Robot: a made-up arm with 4 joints.
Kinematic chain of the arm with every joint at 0, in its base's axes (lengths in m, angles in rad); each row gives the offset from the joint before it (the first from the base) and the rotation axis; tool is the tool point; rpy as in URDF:
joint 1: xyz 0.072 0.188 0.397 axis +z
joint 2: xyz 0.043 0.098 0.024 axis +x
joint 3: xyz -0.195 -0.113 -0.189 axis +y
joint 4: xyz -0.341 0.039 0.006 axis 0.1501 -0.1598 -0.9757
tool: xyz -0.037 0.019 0.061 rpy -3.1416 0 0
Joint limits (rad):
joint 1: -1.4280..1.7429
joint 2: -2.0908..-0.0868
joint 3: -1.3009..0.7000
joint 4: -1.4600..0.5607
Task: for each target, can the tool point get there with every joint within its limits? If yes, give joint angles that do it. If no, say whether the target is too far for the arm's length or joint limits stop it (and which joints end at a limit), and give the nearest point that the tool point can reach.
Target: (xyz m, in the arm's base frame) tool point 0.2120 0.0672 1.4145
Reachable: no: too far | nearest point 0.4088 -0.1026 0.7560 | short by 0.708 m
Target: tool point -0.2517 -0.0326 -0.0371
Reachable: yes | joints 0.2610 -0.3275 -1.1505 -0.4717
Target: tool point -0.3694 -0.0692 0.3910
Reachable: yes | joints 0.5856 -0.3369 0.1928 0.0162
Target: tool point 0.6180 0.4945 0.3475
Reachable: no: joint limits stop it (at a limit: joint 1, joint 2, joint 3, joint 4) | nearest point 0.2462 0.5983 0.4475 | short by 0.399 m
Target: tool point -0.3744 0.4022 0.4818
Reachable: yes | joints -0.3586 -1.0718 0.2752 -0.9027
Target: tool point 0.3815 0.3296 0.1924
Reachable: no: joint limits stop it (at a limit: joint 1, joint 2, joint 3, joint 4) | nearest point 0.2193 0.6050 0.4079 | short by 0.385 m
